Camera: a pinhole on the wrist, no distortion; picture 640 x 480 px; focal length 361.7 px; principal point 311.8 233.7 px. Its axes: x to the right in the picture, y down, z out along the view. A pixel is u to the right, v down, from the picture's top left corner.
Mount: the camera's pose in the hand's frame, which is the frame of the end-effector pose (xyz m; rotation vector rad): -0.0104 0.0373 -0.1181 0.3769 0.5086 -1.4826
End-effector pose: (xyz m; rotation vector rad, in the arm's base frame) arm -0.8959 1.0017 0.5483 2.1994 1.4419 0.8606
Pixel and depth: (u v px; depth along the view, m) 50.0 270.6 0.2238
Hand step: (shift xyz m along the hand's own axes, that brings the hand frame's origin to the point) 0.0302 0.0552 0.1555
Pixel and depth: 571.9 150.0 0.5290
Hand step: -0.0780 -0.5741 0.1293
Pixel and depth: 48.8 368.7 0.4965
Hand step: 0.2138 0.0869 0.4806
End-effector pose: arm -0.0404 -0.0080 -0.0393 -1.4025 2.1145 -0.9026
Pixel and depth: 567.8 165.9 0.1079
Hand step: -0.0195 -0.0861 -0.0673
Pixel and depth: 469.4 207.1 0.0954
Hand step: -0.0080 -0.0492 -0.0599
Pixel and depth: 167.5 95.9 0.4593
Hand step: -0.1455 -0.0654 0.3782
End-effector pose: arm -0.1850 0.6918 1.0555 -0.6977 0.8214 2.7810
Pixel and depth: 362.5 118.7 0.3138
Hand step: -0.0804 -0.1741 0.1284
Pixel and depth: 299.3 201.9 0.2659
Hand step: -0.0095 -0.0989 0.1117
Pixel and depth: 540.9 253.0 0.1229
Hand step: 0.0086 -0.0937 -0.0573
